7 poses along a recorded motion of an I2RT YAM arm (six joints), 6.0 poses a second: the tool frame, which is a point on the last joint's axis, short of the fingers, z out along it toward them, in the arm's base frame.
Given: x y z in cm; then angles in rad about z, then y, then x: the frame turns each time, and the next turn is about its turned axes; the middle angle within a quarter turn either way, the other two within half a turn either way.
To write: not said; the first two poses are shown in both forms.
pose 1, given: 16.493, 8.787, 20.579, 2.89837, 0.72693, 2.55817
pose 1, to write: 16.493, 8.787, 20.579, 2.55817, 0.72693, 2.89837
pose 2, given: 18.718, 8.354, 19.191, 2.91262, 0.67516, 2.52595
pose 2, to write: 18.718, 8.354, 19.191, 2.52595, 0.67516, 2.91262
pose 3, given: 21.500, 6.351, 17.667, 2.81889, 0.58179, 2.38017
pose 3, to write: 21.500, 6.351, 17.667, 2.38017, 0.58179, 2.81889
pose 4, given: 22.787, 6.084, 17.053, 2.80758, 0.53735, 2.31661
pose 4, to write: 22.787, 6.084, 17.053, 2.31661, 0.53735, 2.80758
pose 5, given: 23.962, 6.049, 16.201, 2.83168, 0.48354, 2.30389
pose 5, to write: 23.962, 6.049, 16.201, 2.30389, 0.48354, 2.83168
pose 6, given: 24.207, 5.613, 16.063, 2.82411, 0.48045, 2.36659
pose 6, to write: 24.207, 5.613, 16.063, 2.36659, 0.48045, 2.82411
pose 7, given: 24.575, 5.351, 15.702, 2.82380, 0.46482, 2.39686
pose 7, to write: 24.575, 5.351, 15.702, 2.39686, 0.46482, 2.82380
